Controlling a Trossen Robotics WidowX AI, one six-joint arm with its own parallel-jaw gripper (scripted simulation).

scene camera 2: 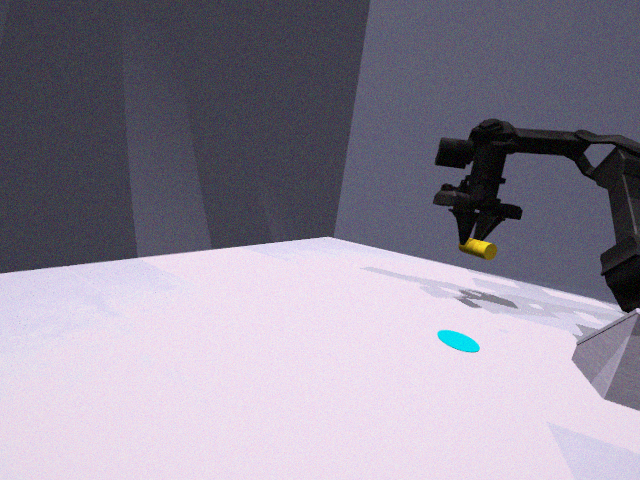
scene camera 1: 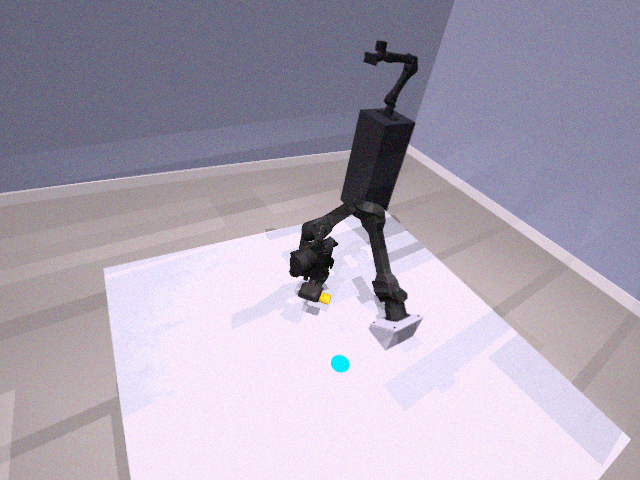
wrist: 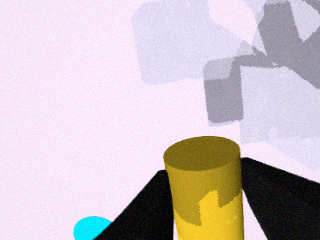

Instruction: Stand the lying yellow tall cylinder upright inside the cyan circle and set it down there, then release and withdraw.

Path:
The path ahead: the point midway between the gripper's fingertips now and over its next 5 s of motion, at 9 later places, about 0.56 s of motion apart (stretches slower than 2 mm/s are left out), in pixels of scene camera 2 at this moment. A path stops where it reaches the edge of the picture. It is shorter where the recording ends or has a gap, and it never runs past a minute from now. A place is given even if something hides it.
My gripper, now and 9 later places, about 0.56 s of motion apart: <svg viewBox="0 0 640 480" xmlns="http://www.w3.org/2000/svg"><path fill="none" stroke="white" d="M468 245L463 243L463 242L469 243L481 246L485 253L489 260L493 265L496 269L498 271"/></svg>

